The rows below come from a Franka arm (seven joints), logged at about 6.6 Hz.
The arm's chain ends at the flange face. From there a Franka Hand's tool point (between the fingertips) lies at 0.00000 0.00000 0.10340 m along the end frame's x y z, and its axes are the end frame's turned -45 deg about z.
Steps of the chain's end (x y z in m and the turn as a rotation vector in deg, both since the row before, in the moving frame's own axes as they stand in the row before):
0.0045 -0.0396 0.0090 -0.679 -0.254 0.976
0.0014 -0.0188 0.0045 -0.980 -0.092 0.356
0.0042 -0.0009 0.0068 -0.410 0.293 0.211
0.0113 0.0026 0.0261 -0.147 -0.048 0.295
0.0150 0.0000 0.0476 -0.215 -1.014 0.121
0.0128 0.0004 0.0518 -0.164 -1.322 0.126
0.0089 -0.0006 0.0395 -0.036 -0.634 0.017
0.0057 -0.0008 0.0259 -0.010 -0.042 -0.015
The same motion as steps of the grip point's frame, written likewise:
0.0300 -0.0243 0.0090 -0.301 -0.660 0.976
0.0129 -0.0112 0.0045 -0.628 -0.758 0.356
0.0035 0.0032 0.0068 -0.497 -0.083 0.211
0.0059 0.0100 0.0261 -0.070 -0.138 0.295
0.0090 0.0096 0.0476 0.565 -0.869 0.121
0.0069 0.0079 0.0518 0.819 -1.051 0.126
0.0059 0.0051 0.0395 0.423 -0.474 0.017
0.0045 0.0034 0.0259 0.023 -0.037 -0.015

